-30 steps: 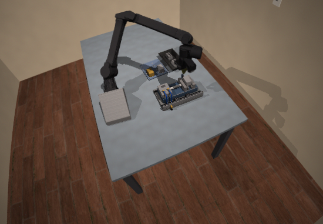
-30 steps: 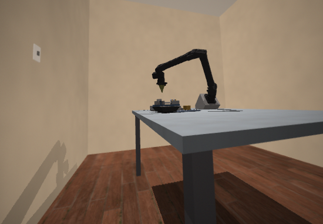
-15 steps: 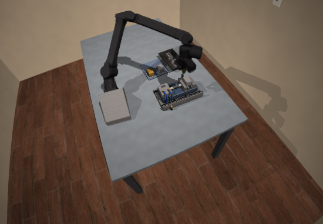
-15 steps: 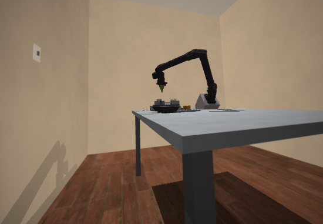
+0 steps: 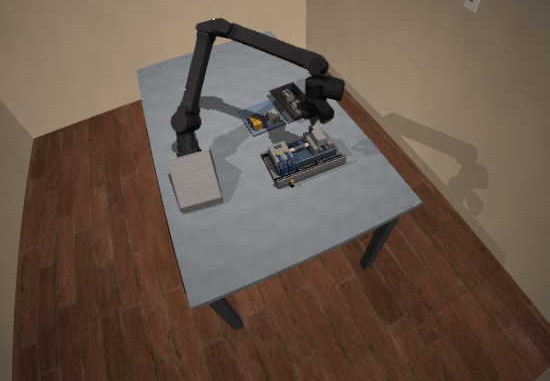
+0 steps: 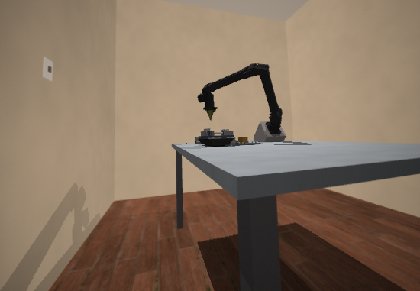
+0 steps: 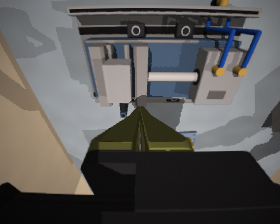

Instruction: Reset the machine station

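My gripper is now 15 cm above the blue vise base and 4 cm past it. Also, from my hand: yellow brass blank: 24 cm to the left, 18 cm behind, 17 cm below.
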